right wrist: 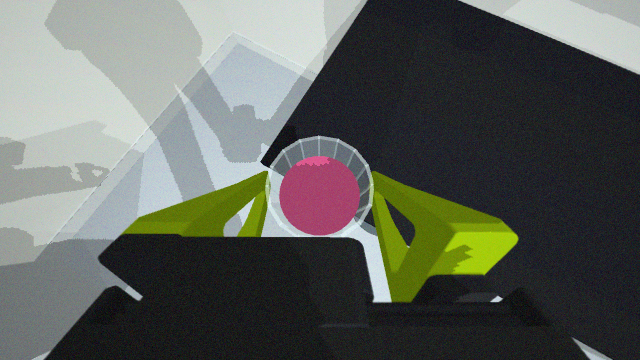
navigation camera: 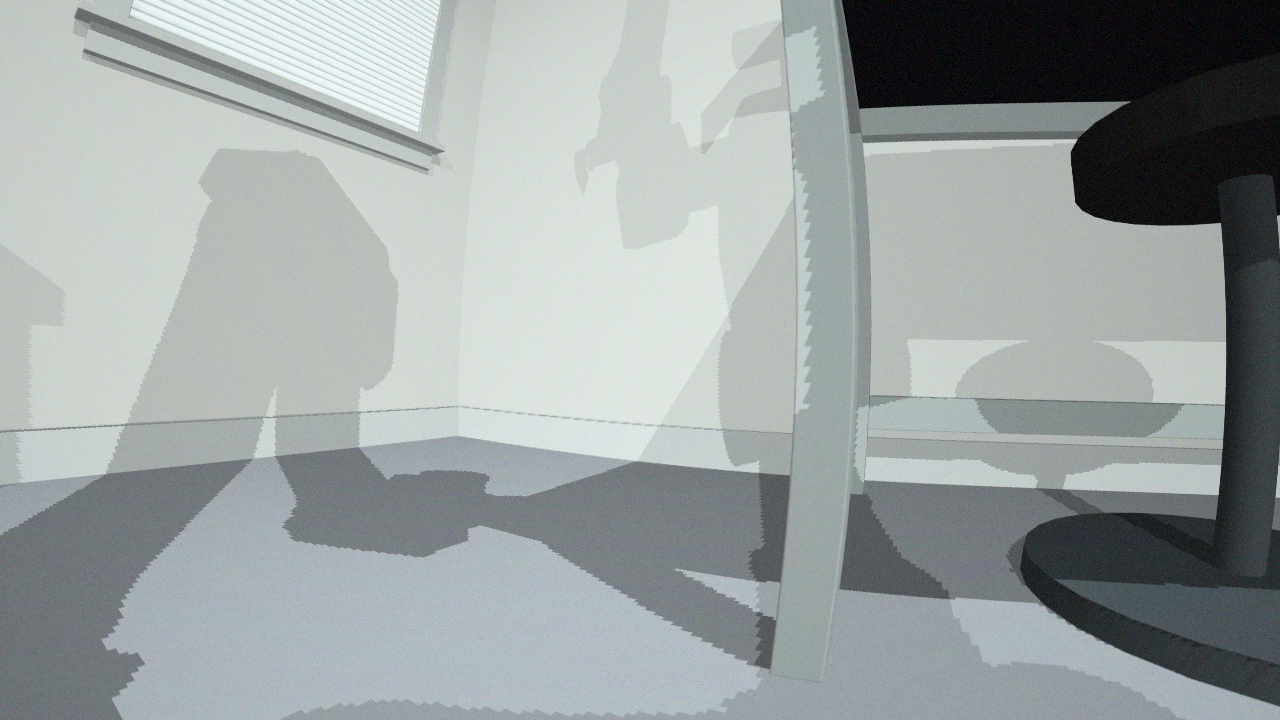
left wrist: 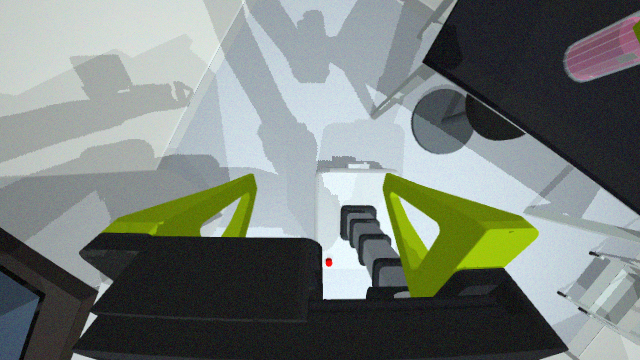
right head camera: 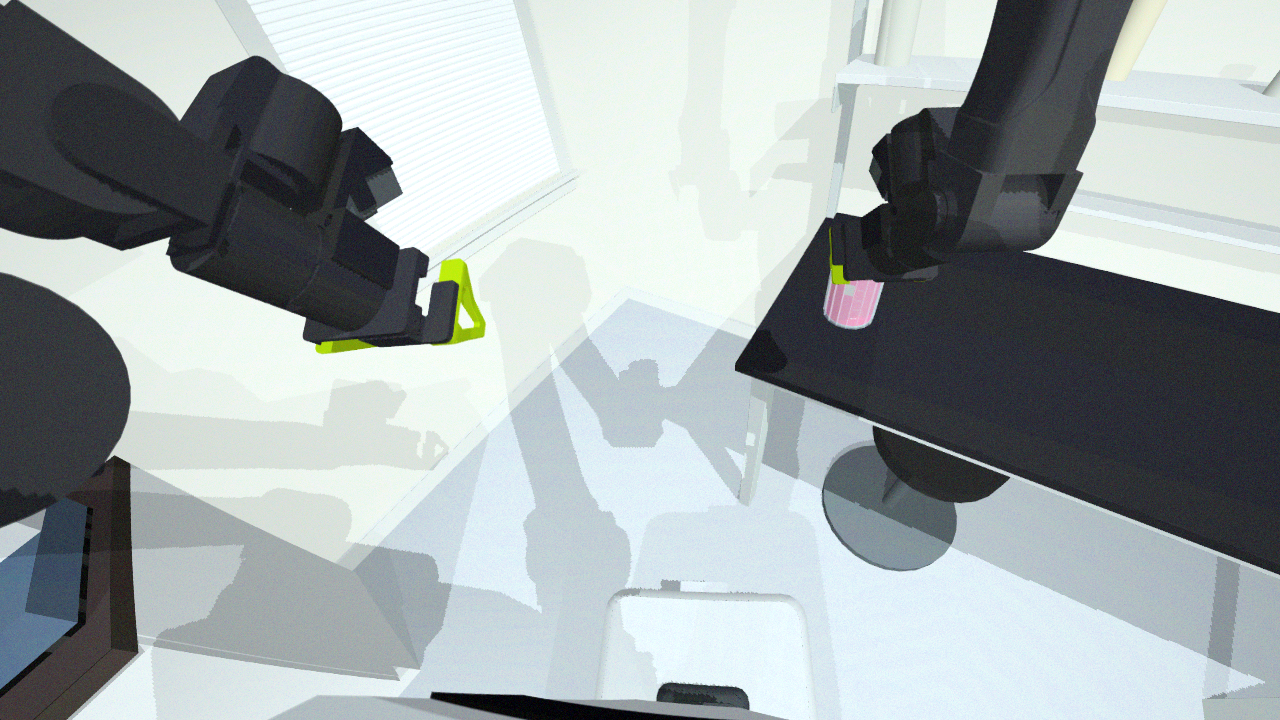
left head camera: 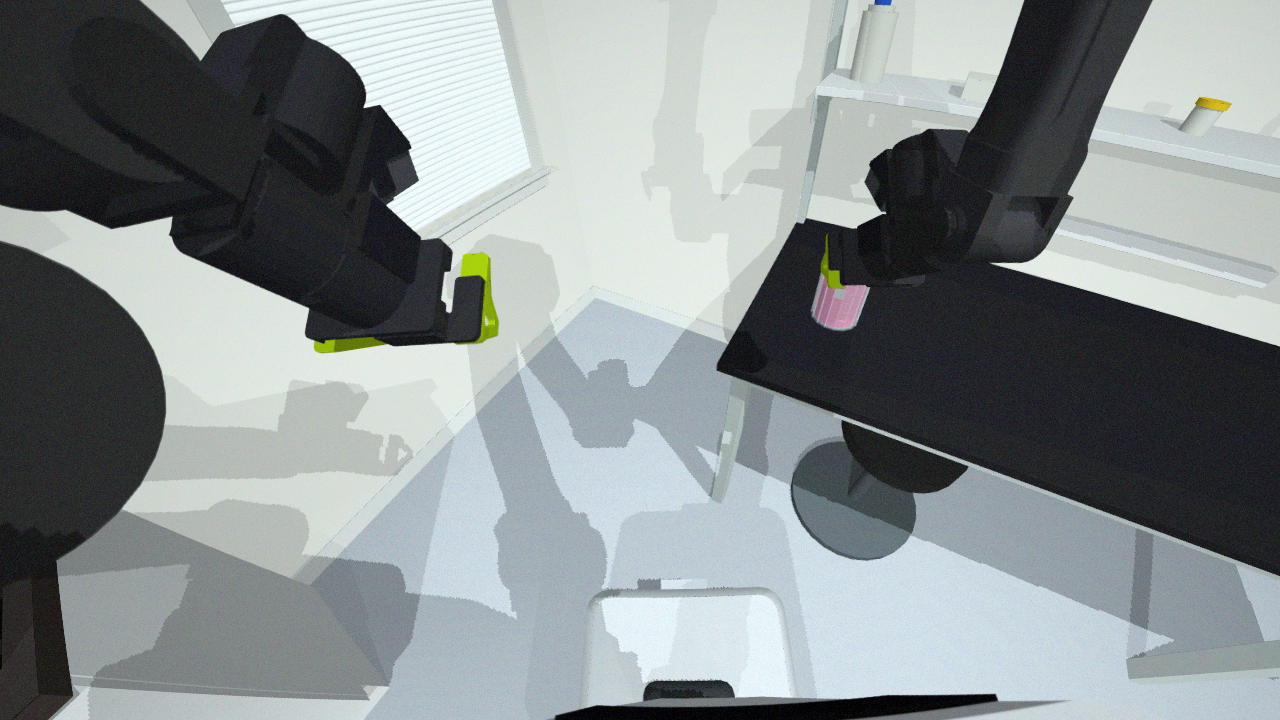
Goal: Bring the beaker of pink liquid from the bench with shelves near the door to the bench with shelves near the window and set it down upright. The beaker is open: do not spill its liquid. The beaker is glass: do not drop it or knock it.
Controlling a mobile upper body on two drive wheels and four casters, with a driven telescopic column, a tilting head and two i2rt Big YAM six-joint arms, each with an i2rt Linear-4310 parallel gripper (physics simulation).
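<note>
The glass beaker of pink liquid (left head camera: 838, 308) (right head camera: 852, 304) (left wrist: 600, 52) (right wrist: 320, 197) hangs upright from my right gripper (left head camera: 832, 268) (right wrist: 319, 178), whose fingers are shut on its sides. It is over the left end of the black-topped bench with shelves (left head camera: 1029, 358) (right head camera: 1029, 376) (left wrist: 550, 100) (right wrist: 475, 125), near the window. In the right wrist view, floor shows through part of the glass, beside the bench corner. The gap under the beaker is hard to tell. My left gripper (left wrist: 319, 180) is open and empty, left of the bench. The bench near the door does not show.
A shelf (left head camera: 948, 94) above the bench holds a white bottle (left head camera: 872, 44) and a yellow-capped jar (left head camera: 1208, 116). A round stool (left head camera: 904, 456) (navigation camera: 1163, 161) stands under the bench, by a bench leg (navigation camera: 823, 358). A dark counter edge (right head camera: 116, 555) is at lower left, a cart (left wrist: 580, 310) at lower right.
</note>
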